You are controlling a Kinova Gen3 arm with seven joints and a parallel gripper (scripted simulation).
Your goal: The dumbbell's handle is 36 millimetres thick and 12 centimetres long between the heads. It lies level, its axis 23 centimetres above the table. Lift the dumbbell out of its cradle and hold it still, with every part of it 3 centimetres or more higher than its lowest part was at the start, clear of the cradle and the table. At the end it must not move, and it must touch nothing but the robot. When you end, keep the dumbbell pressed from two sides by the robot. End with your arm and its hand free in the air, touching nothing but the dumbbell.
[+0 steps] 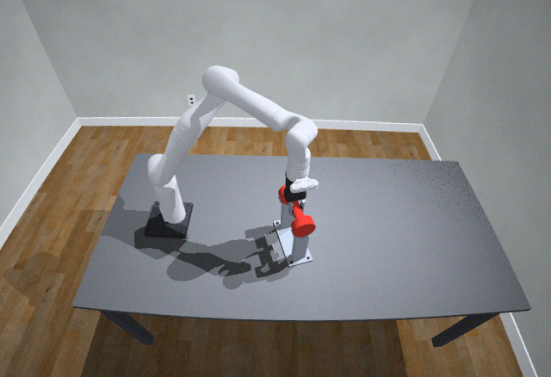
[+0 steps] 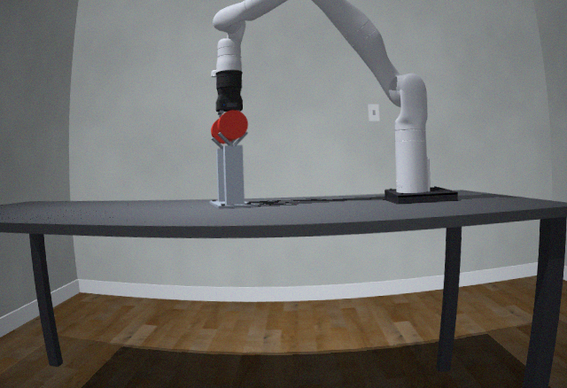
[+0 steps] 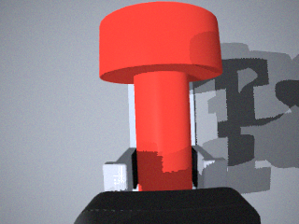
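My hand is right at the red dumbbell. From my hand the other things lie so: grey cradle 13 cm below.
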